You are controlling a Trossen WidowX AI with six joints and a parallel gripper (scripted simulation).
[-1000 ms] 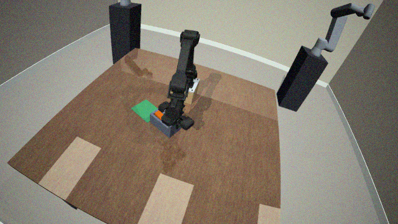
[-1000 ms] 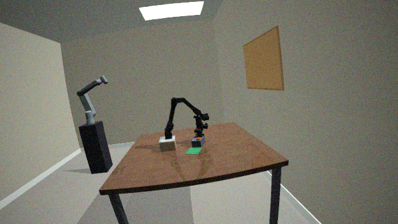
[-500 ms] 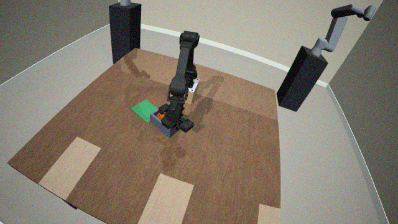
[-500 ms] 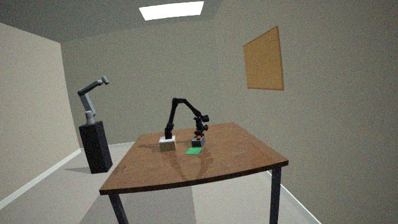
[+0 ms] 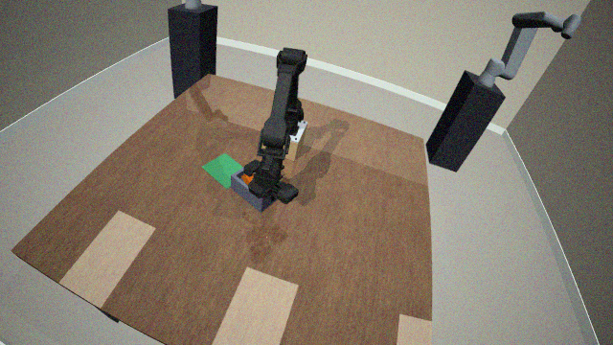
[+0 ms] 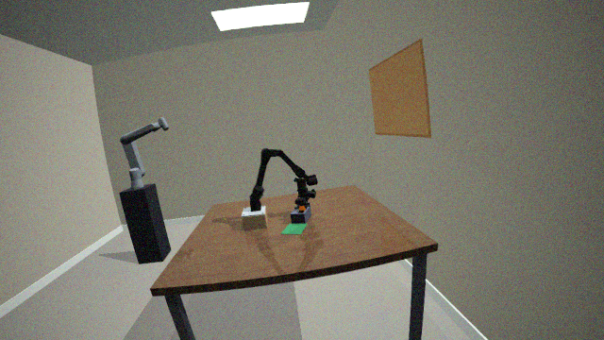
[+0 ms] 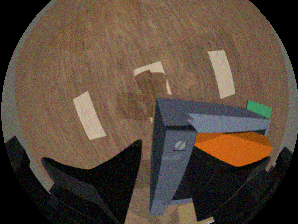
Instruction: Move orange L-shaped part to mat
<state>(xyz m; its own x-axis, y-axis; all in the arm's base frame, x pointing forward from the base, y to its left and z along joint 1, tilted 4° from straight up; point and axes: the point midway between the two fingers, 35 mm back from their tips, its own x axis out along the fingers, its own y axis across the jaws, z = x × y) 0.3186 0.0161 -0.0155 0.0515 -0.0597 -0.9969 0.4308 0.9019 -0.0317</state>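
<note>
Right now the orange L-shaped part is 30 mm behind my gripper tip and 40 mm to the right of it. Also, from my gripper tip: green mat (100 mm behind, 200 mm to the right, 50 mm below).
</note>
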